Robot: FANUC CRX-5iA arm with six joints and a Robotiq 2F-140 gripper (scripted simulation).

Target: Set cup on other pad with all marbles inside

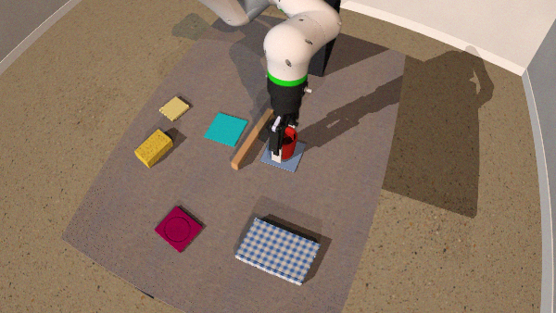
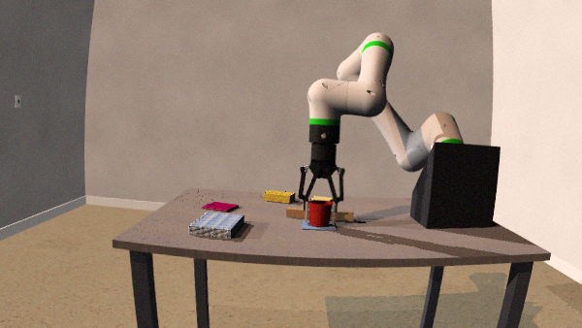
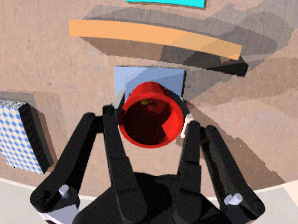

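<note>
The red cup is 2 cm below my hand. The rest, counted from my hand: wooden rail 9 cm to the right, 3 cm below, 1 cm behind.
</note>
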